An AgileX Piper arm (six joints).
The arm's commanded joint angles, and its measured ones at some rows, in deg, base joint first. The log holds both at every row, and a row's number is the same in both.
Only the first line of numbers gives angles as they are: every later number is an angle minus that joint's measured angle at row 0.
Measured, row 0: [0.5 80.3 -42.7 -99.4 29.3 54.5]
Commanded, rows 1 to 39: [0.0 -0.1 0.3 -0.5 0.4 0.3]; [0.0 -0.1 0.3 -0.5 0.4 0.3]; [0.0 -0.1 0.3 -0.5 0.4 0.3]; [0.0 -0.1 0.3 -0.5 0.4 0.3]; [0.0 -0.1 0.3 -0.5 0.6 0.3]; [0.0 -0.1 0.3 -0.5 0.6 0.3]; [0.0 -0.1 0.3 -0.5 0.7 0.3]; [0.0 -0.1 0.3 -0.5 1.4 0.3]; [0.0 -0.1 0.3 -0.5 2.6 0.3]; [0.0 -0.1 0.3 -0.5 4.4 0.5]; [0.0 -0.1 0.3 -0.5 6.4 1.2]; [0.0 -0.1 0.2 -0.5 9.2 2.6]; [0.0 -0.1 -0.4 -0.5 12.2 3.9]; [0.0 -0.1 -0.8 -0.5 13.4 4.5]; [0.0 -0.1 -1.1 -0.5 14.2 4.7]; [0.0 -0.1 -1.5 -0.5 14.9 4.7]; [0.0 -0.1 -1.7 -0.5 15.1 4.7]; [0.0 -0.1 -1.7 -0.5 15.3 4.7]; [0.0 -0.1 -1.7 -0.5 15.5 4.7]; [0.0 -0.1 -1.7 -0.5 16.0 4.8]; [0.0 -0.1 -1.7 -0.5 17.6 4.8]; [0.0 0.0 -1.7 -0.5 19.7 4.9]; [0.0 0.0 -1.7 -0.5 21.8 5.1]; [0.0 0.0 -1.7 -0.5 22.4 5.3]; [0.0 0.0 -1.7 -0.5 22.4 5.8]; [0.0 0.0 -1.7 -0.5 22.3 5.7]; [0.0 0.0 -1.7 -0.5 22.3 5.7]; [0.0 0.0 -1.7 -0.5 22.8 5.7]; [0.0 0.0 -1.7 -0.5 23.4 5.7]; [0.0 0.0 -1.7 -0.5 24.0 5.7]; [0.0 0.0 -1.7 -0.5 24.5 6.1]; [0.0 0.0 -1.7 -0.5 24.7 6.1]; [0.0 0.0 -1.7 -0.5 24.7 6.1]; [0.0 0.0 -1.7 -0.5 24.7 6.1]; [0.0 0.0 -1.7 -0.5 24.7 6.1]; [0.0 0.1 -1.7 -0.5 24.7 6.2]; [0.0 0.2 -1.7 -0.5 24.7 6.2]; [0.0 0.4 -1.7 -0.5 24.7 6.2]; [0.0 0.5 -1.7 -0.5 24.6 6.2]
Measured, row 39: [0.0 0.1 -1.5 0.0 24.0 5.7]
